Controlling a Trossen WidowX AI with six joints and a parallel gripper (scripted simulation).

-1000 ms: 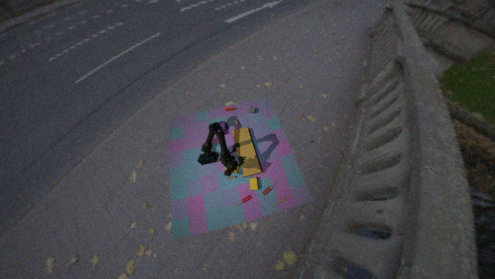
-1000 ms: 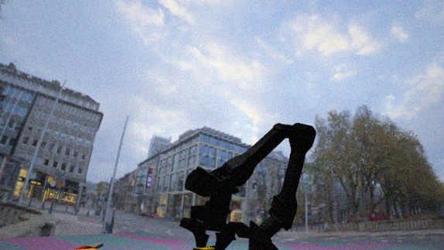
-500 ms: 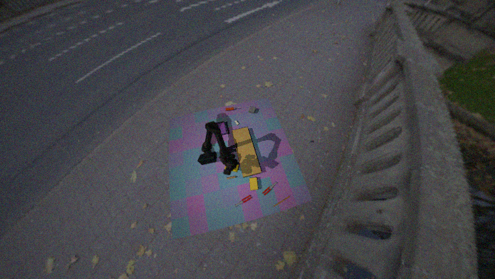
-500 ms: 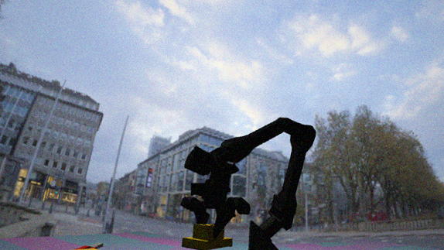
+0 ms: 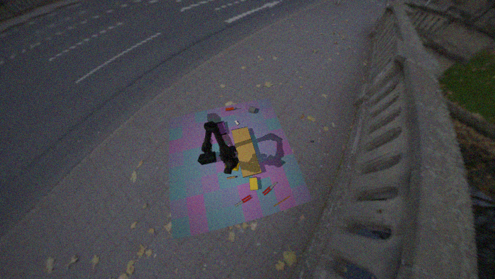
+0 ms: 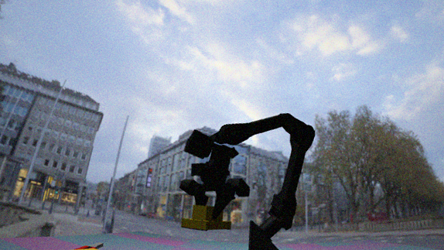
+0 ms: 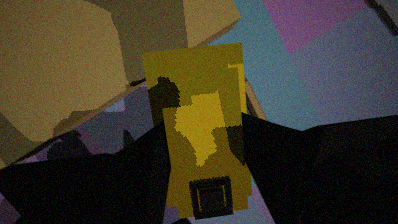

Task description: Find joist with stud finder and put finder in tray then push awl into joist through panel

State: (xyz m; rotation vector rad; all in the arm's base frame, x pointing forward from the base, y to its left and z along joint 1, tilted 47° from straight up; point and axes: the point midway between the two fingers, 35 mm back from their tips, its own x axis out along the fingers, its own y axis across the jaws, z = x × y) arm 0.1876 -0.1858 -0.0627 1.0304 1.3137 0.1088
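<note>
My gripper tip is 20 mm past the awl, 70 mm to the left of it and 120 mm above it. From my gripper tip the other things lie so: yellow block (130 mm ahead, 190 mm to the right, 120 mm below); then yellow stud finder (20 mm behind, 10 mm to the left, 20 mm above); then purple tray (30 mm behind, 490 mm to the left, 120 mm below).
</note>
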